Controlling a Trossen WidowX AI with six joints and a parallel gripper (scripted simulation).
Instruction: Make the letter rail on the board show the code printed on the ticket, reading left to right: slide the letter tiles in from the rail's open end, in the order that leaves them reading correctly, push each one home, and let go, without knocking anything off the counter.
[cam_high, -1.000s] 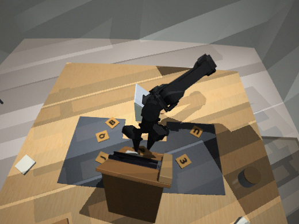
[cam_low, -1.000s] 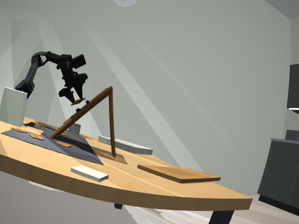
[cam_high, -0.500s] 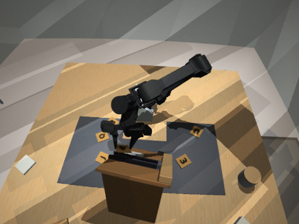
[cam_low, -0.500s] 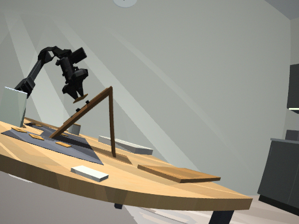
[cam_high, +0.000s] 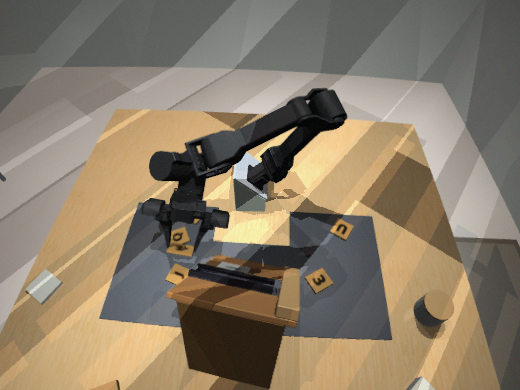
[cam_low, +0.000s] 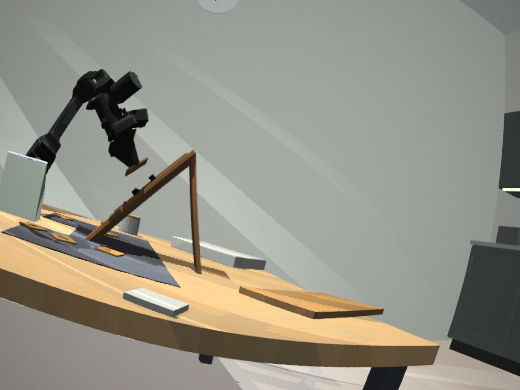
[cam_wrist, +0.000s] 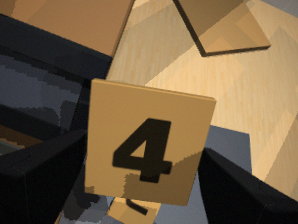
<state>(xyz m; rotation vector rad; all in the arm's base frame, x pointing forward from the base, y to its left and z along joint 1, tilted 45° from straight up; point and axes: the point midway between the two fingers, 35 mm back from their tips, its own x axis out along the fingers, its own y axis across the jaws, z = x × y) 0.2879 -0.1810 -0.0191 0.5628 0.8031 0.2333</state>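
Right now my gripper tip is 2 cm past the white ticket, 11 cm to the right of it and 12 cm above it. Also, from my gripper tip: tile marked 4: right at my gripper tip; q tile: 14 cm behind, 8 cm to the right, 20 cm below; dark mat: 10 cm behind, 14 cm to the left, 20 cm below.
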